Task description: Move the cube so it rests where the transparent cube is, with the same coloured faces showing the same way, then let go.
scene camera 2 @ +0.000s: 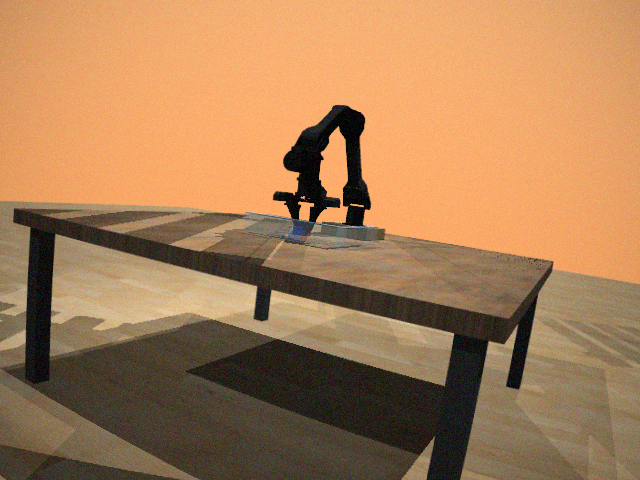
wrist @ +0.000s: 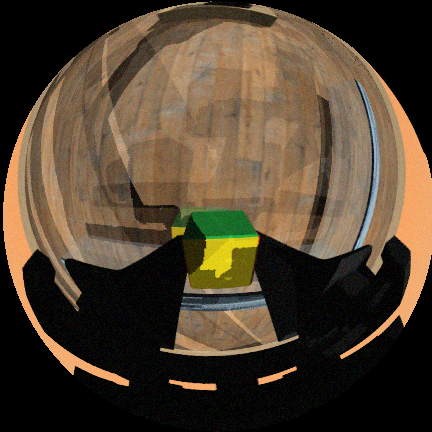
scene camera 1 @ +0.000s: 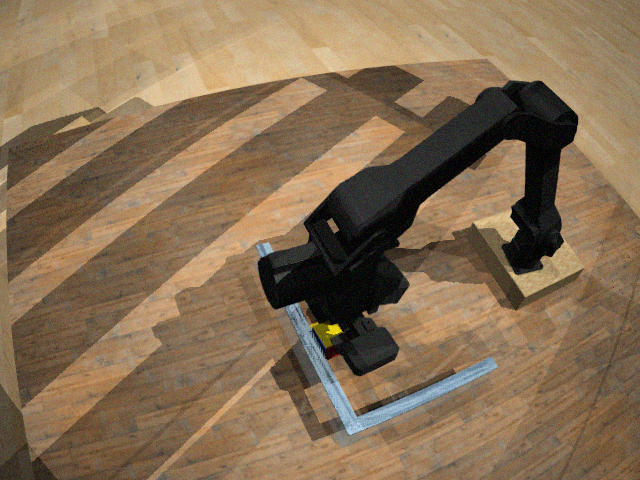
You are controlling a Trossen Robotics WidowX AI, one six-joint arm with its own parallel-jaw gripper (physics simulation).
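Seen in the pictures: gripper, fingertip midpoint: (wrist: 218,236) (scene camera 1: 333,340); arm's base at its link origin: (scene camera 2: 354,225) (scene camera 1: 522,257).
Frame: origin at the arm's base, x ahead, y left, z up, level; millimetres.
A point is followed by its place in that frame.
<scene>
The cube (scene camera 1: 326,338) {z 16, x 378, y 79 mm} (scene camera 2: 297,231) (wrist: 222,262) {z 16, x 365, y 71 mm} is held low, close to the table, beside the long wall. Its yellow face is up; blue and red sides show in the scene views, and green faces the arm's base in the wrist view. My gripper (scene camera 1: 330,331) {z -10, x 363, y 71 mm} (scene camera 2: 303,226) {z -10, x 363, y 71 mm} (wrist: 218,236) {z -10, x 363, y 71 mm} is shut on it. The transparent cube (wrist: 177,231) {z -2, x 360, y 44 mm} shows in the wrist view, partly hidden behind the held cube and left finger, with yellow up and green toward the base. The held cube overlaps it in view, offset right and toward the wall. The exact height gap cannot be told.
A pale blue L-shaped wall has a long arm (scene camera 1: 323,364) {z 19, x 393, y 119 mm} (wrist: 222,302) {z 18, x 400, y 80 mm} close beside the cube and a short arm (scene camera 1: 429,391) {z 19, x 267, y 193 mm} (wrist: 375,165) {z 18, x 260, y 191 mm} to one side. The arm's base block (scene camera 1: 550,281) {z 0, x -33, y 60 mm} stands on the wooden table (scene camera 1: 232,439) {z -42, x 530, y 183 mm} (scene camera 2: 413,273) {z -41, x 502, y 496 mm}. Striped shadows cross the table.
</scene>
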